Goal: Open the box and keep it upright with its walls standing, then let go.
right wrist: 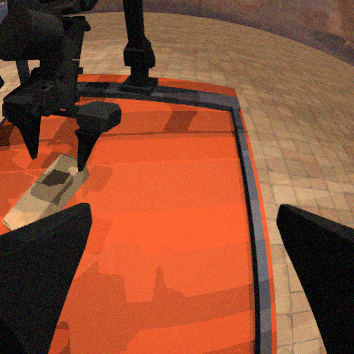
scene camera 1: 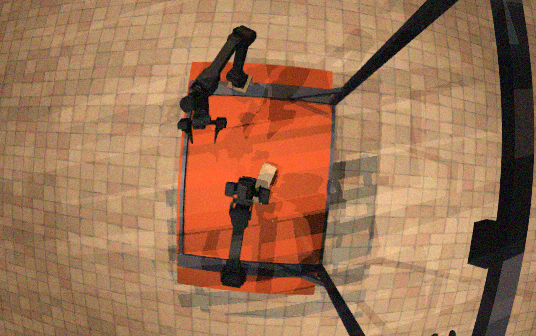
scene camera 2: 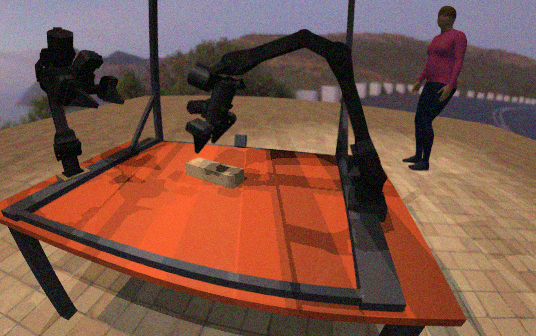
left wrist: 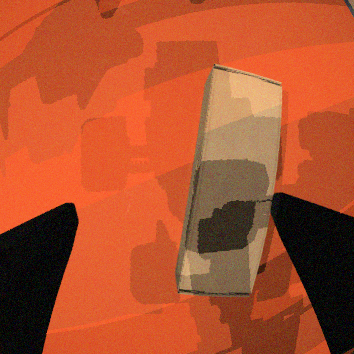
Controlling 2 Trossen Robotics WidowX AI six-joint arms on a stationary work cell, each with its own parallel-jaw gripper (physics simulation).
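Where they show: left gripper, between the fingertips: [right wrist: 55, 163] [scene camera 2: 205, 147] [left wrist: 174, 208]; right gripper, between the fingertips: [right wrist: 186, 214] [scene camera 1: 203, 143] [scene camera 2: 111, 104]; left arm's base, origin of its link: [right wrist: 138, 81] [scene camera 1: 237, 272] [scene camera 2: 367, 197]; right arm's base, origin of its link: [scene camera 1: 239, 81] [scene camera 2: 73, 172].
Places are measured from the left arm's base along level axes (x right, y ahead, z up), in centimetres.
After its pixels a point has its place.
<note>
A long, narrow tan box [scene camera 1: 268, 171] {x 5.3, y 53.7, z 0.4 cm} [scene camera 2: 214, 173] {x -0.2, y 44.8, z -0.3 cm} [left wrist: 242, 132] {x 4.4, y 51.4, z 0.3 cm} [right wrist: 35, 204] {x 3.5, y 50.6, z 0.3 cm} lies flat and closed on the orange table [scene camera 1: 295, 145] {x 16.0, y 68.8, z -3.8 cm} [scene camera 2: 215, 225] {x -19.4, y 34.2, z -3.8 cm}, with no raised walls visible. My left gripper [scene camera 1: 246, 192] {x -1.8, y 46.6, z 8.1 cm} [scene camera 2: 207, 145] {x -1.8, y 46.6, z 8.1 cm} [left wrist: 174, 208] {x -1.8, y 46.6, z 8.1 cm} [right wrist: 55, 163] {x -1.8, y 46.6, z 8.1 cm} is open and empty, pointing down above the box and apart from it. In the left wrist view its right-hand fingertip overlaps the box's right edge. In scene camera 1 the gripper partly hides the box. My right gripper [scene camera 1: 204, 142] {x -22.2, y 59.7, z 23.7 cm} [scene camera 2: 109, 103] {x -22.2, y 59.7, z 23.7 cm} [right wrist: 186, 214] {x -22.2, y 59.7, z 23.7 cm} is open and empty, raised high near the table's left edge in scene camera 1.
A dark grey frame [scene camera 2: 377, 260] [right wrist: 255, 200] runs around the table's border. Upright posts [scene camera 2: 156, 65] {x 31.2, y 93.7, z 33.6 cm} stand at its back in scene camera 2. A person in a pink top [scene camera 2: 446, 62] stands beyond the table. Shadows of the arms cross the table top.
</note>
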